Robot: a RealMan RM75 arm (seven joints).
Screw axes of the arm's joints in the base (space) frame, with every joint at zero. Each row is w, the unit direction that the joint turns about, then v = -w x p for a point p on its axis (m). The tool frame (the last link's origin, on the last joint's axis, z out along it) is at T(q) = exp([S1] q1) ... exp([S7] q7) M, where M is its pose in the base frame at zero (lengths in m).
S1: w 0 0 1 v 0 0 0
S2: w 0 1 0 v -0.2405 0 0
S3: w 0 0 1 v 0 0 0
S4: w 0 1 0 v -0.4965 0 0
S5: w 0 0 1 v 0 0 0
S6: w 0 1 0 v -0.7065 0 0
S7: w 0 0 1 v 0 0 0
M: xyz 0 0 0.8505 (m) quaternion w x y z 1 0 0 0
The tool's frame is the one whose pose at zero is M.
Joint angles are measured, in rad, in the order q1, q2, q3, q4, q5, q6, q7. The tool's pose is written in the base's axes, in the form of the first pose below.
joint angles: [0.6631 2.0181 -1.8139 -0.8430 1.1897 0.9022 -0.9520]
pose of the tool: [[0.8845, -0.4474, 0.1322], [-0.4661, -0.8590, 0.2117], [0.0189, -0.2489, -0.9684]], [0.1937, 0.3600, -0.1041]
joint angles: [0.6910 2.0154 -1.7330 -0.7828 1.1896 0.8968 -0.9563]
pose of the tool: [[0.8574, -0.4984, 0.1281], [-0.5142, -0.8193, 0.2537], [-0.0215, -0.2834, -0.9588]], [0.1990, 0.3756, -0.0933]
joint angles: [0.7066 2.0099 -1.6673 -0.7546 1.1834 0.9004 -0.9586]
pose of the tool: [[0.8390, -0.5305, 0.1209], [-0.5412, -0.7907, 0.2860], [-0.0561, -0.3054, -0.9506]], [0.2015, 0.3866, -0.0828]
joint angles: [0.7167 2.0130 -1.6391 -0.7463 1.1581 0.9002 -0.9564]
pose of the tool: [[0.8381, -0.5302, 0.1279], [-0.5423, -0.7850, 0.2995], [-0.0584, -0.3204, -0.9455]], [0.2014, 0.3912, -0.0800]
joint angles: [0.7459 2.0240 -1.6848 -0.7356 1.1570 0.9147 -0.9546]
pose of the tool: [[0.8579, -0.4941, 0.1410], [-0.5137, -0.8201, 0.2521], [-0.0089, -0.2887, -0.9574]], [0.1920, 0.3856, -0.0920]
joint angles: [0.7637 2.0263 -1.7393 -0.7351 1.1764 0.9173 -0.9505]
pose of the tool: [[0.8723, -0.4662, 0.1473], [-0.4884, -0.8448, 0.2185], [0.0226, -0.2625, -0.9647]], [0.1848, 0.3803, -0.1008]
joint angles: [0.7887 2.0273 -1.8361 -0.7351 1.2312 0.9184 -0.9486]
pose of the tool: [[0.8909, -0.4286, 0.1504], [-0.4498, -0.8784, 0.1613], [0.0630, -0.2114, -0.9754]], [0.1743, 0.3697, -0.1146]
